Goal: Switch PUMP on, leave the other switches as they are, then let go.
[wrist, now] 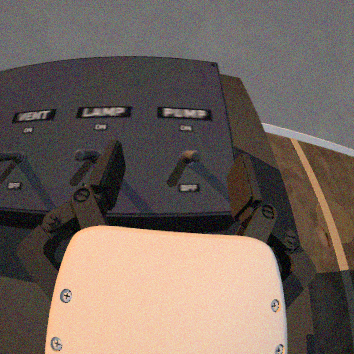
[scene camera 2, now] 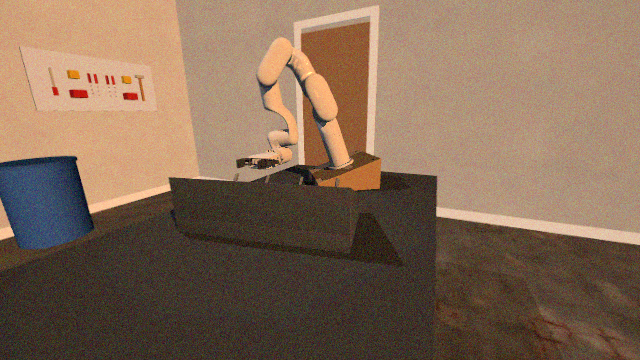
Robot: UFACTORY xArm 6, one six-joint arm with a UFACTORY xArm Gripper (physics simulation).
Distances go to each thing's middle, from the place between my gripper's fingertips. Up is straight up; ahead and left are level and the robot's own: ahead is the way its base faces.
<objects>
The switch panel (scene camera 2: 317,217) is 160 mm to the left of my hand, 120 mm ahead of it and 70 mm below it.
</objects>
